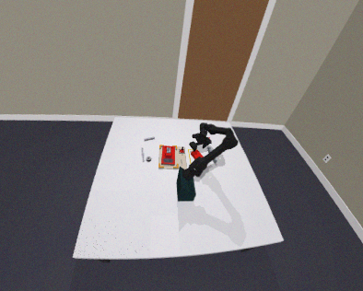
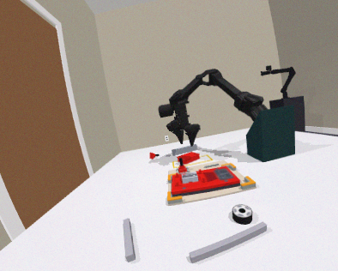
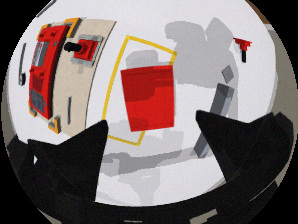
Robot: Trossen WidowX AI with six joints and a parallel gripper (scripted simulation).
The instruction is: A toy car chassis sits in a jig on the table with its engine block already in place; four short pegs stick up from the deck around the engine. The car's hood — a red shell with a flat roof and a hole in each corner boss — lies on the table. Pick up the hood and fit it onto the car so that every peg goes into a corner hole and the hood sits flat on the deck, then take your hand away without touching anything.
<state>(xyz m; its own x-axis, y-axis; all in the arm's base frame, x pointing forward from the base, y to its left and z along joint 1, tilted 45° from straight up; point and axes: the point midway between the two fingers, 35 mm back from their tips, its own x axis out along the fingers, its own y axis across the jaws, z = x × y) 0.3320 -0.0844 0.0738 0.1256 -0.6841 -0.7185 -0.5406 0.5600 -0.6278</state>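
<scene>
The red hood is 60 mm below my gripper tip. From my gripper tip the other things lie so: black wheel (400 mm to the left, 100 mm behind, 70 mm below); then grey engine block (250 mm to the left, 60 mm below).
</scene>
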